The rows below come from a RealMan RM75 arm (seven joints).
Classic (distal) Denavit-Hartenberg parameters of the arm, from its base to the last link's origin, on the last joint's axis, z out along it. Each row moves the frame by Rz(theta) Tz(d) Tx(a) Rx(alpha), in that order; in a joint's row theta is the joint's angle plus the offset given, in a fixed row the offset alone. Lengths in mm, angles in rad.
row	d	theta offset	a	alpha
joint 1	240.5	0	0	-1.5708
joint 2	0	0	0	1.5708
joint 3	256	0	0	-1.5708
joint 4	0	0	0	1.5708
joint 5	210	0	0	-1.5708
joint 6	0	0	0	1.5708
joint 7	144	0	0	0
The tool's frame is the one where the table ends.
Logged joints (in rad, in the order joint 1, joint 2, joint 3, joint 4, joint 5, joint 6, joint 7), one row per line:
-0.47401 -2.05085 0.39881 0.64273 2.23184 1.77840 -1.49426
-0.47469 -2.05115 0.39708 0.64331 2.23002 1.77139 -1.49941
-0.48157 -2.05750 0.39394 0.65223 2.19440 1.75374 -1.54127
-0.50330 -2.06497 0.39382 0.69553 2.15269 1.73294 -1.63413
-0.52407 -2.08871 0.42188 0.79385 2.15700 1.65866 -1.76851
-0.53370 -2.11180 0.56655 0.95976 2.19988 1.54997 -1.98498
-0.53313 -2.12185 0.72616 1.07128 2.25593 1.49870 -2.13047
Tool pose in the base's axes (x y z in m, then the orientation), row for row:
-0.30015 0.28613 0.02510 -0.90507 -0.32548 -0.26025 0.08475
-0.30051 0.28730 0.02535 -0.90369 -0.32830 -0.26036 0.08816
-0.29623 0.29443 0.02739 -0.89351 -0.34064 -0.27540 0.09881
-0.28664 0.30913 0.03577 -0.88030 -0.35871 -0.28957 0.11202
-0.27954 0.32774 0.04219 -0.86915 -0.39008 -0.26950 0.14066
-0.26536 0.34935 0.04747 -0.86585 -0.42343 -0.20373 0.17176
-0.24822 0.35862 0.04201 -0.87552 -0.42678 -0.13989 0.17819
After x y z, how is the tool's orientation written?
As a quaternion, x y z w.
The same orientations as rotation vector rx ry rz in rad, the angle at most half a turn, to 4 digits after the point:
-2.6995 -0.9708 -0.7762
-2.6900 -0.9772 -0.7750
-2.6431 -1.0077 -0.8147
-2.5842 -1.0530 -0.8500
-2.5101 -1.1266 -0.7783
-2.4578 -1.2019 -0.5783
-2.4765 -1.2072 -0.3957

